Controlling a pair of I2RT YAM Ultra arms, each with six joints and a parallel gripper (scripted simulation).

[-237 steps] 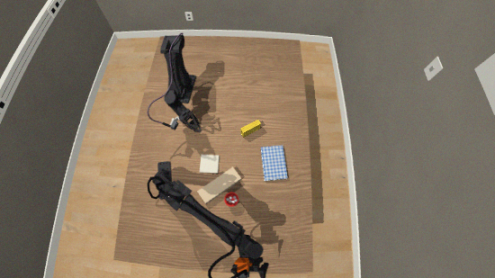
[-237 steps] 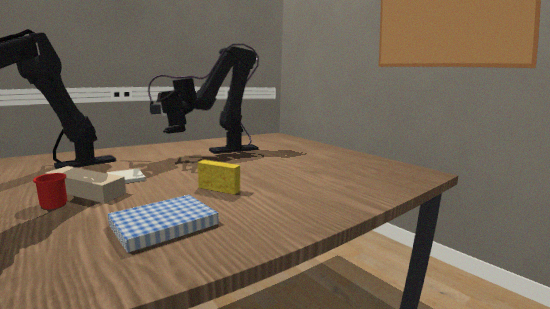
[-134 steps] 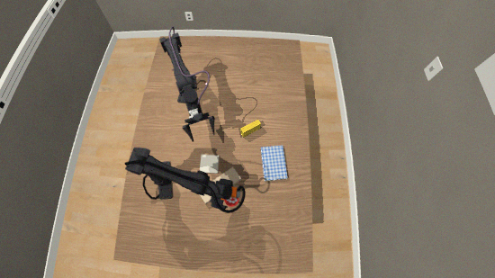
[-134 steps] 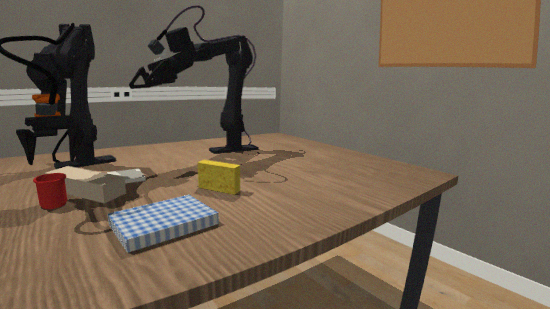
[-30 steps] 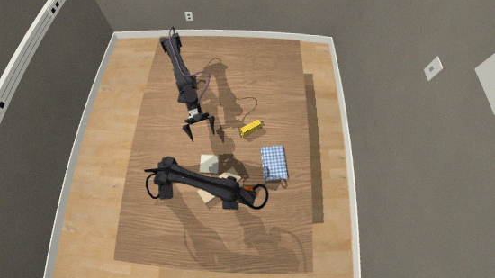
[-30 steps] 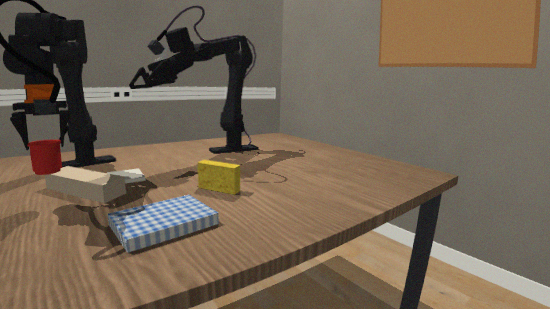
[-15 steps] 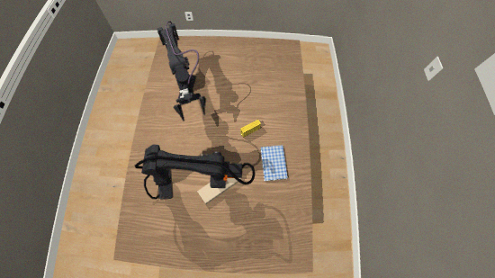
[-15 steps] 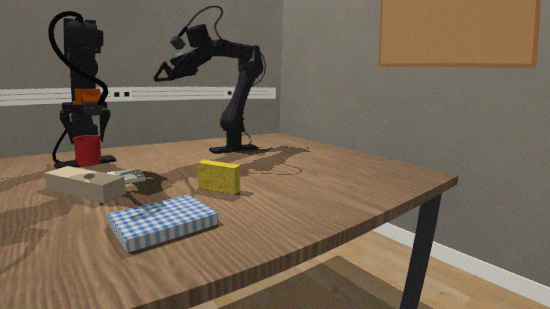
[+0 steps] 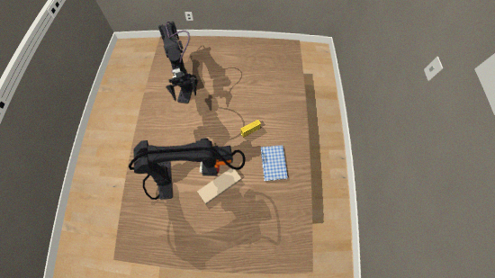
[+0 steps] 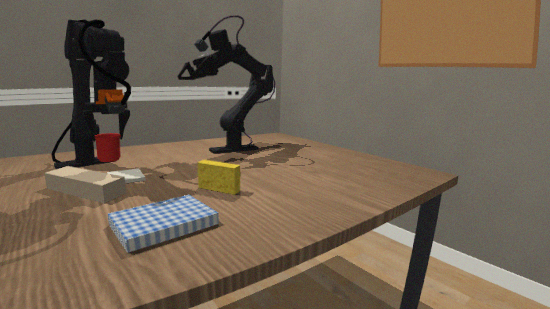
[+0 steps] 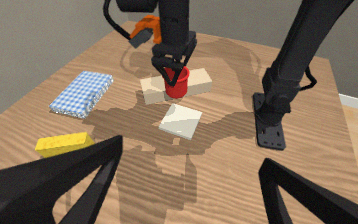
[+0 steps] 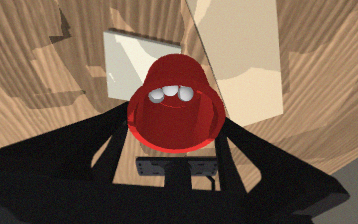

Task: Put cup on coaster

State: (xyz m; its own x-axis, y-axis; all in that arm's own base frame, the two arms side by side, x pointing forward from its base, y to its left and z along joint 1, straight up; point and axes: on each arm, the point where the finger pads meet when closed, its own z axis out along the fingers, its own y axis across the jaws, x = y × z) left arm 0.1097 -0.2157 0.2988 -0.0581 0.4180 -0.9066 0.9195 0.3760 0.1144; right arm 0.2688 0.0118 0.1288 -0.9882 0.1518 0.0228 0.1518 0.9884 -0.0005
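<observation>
The red cup is 30 mm below my right hand. Round my right hand: beige block (40 mm ahead, 70 mm to the right, 110 mm below); square coaster (30 mm behind, 40 mm to the left, 120 mm below).
</observation>
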